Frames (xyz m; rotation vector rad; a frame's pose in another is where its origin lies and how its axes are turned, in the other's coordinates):
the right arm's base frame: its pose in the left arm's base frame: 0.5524 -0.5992 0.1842 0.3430 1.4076 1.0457
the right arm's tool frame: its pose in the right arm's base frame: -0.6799 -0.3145 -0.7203 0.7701 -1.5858 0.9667
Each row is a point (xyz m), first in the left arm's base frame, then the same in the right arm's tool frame.
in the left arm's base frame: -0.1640 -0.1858 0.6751
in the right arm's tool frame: 0.1478 -0.2127 -1.4424
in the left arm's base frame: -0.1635 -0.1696 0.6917
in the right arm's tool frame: 0.1571 -0.2063 -1.4626
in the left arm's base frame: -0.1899 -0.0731 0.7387
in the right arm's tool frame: 0.1682 -0.2068 -1.5726
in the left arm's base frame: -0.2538 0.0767 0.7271
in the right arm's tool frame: 0.1359 -0.2749 -1.7174
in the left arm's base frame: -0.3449 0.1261 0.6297
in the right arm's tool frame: 0.0293 -0.3627 -1.7514
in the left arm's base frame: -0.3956 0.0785 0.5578
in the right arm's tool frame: -0.0512 -0.3908 -1.6991
